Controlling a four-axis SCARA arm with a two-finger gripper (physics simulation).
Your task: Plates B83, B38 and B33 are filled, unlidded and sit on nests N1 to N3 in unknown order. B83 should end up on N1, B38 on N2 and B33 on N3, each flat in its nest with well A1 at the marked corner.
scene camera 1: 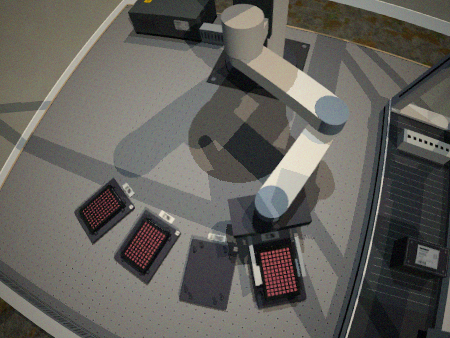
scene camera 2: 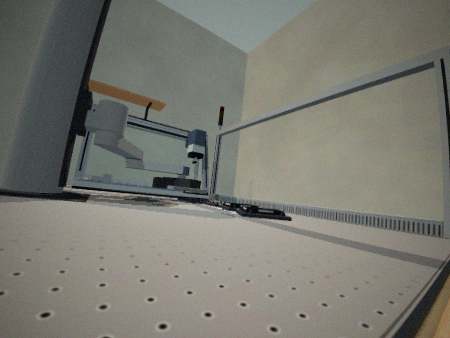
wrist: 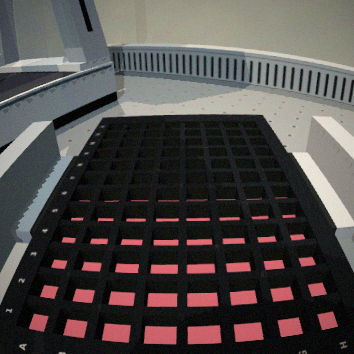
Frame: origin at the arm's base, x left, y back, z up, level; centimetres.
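Seen in the pictures: gripper, fingertip midpoint: (scene camera 1: 280, 281) (scene camera 2: 198, 191) (wrist: 181, 138); arm's base, link origin: (scene camera 2: 31, 196).
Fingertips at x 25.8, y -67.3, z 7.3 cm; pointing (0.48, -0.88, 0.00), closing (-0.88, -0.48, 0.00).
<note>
Offsets run from my fingertips to a thing's top centre. "spot": to the spot under its first point.
My gripper (scene camera 1: 278, 267) (wrist: 181, 138) is shut on a black, unlidded plate @(dz -0.5, dx -1.1, dy +2.0 cm) (scene camera 1: 278, 274) (wrist: 182, 255) with pink-filled wells, held level by its long sides. The plate is a little above the dark nest N1 @(spot: dz -4.8, dx +7.1, dy -2.5 cm) (scene camera 1: 302, 299). The wrist view shows well A1 at the plate's near left corner; N1's marked corner is hidden. A second filled plate @(dz -3.4, dx -35.5, dy -3.5 cm) (scene camera 1: 145, 245) lies on nest N2 @(spot: dz -3.4, dx -38.8, dy -9.1 cm) (scene camera 1: 123, 260). A third filled plate @(dz -3.4, dx -52.6, dy +0.7 cm) (scene camera 1: 102, 208) lies on nest N3 @(spot: dz -4.8, dx -50.7, dy -7.7 cm) (scene camera 1: 95, 238). The plates' names cannot be read. In scene camera 2 the fingers are too small to tell.
The bare nest OUT @(dz -3.8, dx -17.1, dy -4.0 cm) (scene camera 1: 207, 275) is between N2 and N1. A dark controller box @(spot: dz +3.2, dx -66.1, dy +70.8 cm) (scene camera 1: 160, 19) stands by the arm's base. A framed panel (scene camera 1: 385, 150) borders the deck at the right, with a black box @(spot: dz +6.0, dx +31.2, dy +14.0 cm) (scene camera 1: 425, 257) beyond it. A slotted rail @(spot: dz -4.1, dx +10.8, dy -33.1 cm) (wrist: 225, 67) runs along the deck's edge.
</note>
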